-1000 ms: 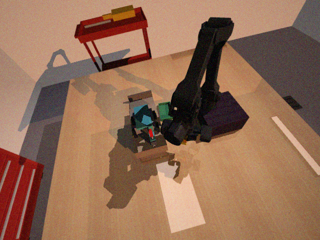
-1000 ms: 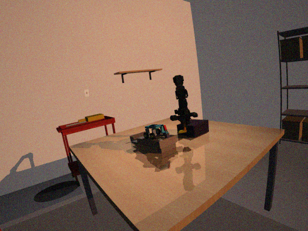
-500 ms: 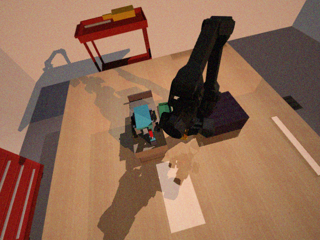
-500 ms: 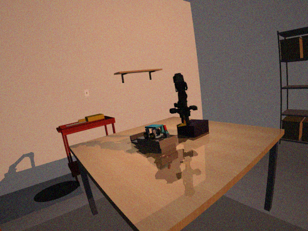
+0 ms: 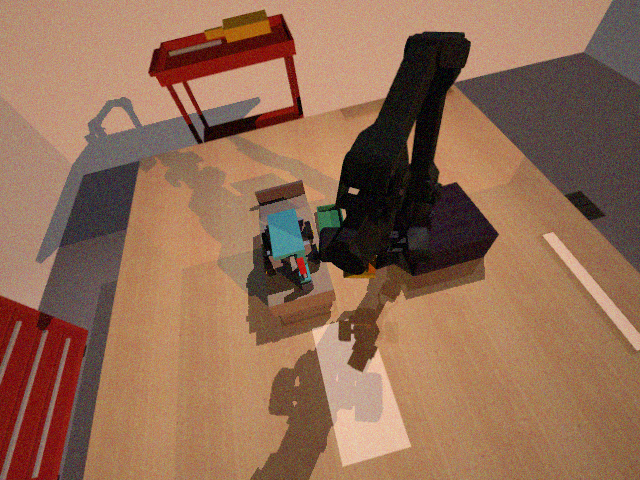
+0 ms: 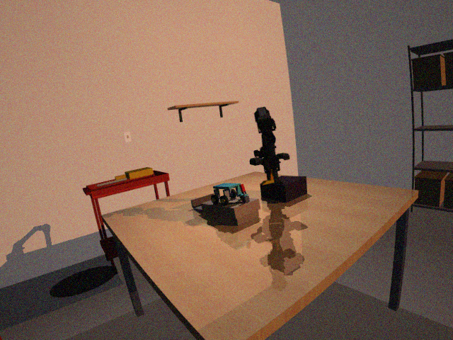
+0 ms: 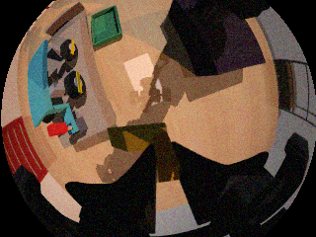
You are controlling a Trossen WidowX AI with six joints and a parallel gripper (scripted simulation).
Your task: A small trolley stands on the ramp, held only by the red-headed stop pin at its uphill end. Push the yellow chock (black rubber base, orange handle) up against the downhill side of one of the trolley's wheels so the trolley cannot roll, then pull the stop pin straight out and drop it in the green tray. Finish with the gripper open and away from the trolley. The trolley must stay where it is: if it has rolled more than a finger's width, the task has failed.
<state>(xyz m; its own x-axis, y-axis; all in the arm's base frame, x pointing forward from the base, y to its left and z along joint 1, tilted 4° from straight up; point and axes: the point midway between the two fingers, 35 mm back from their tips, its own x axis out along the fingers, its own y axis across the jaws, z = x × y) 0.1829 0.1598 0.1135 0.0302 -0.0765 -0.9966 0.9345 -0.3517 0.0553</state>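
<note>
My gripper tip is 20 mm short of the yellow chock, 10 mm to the left of it and 10 mm above it. The rest, counted from my gripper tip: trolley (160 mm to the right, 150 mm ahead, 60 mm below); red-headed stop pin (130 mm ahead, 60 mm to the right, 50 mm below); grey ramp (160 mm to the right, 150 mm ahead, 130 mm below).
</note>
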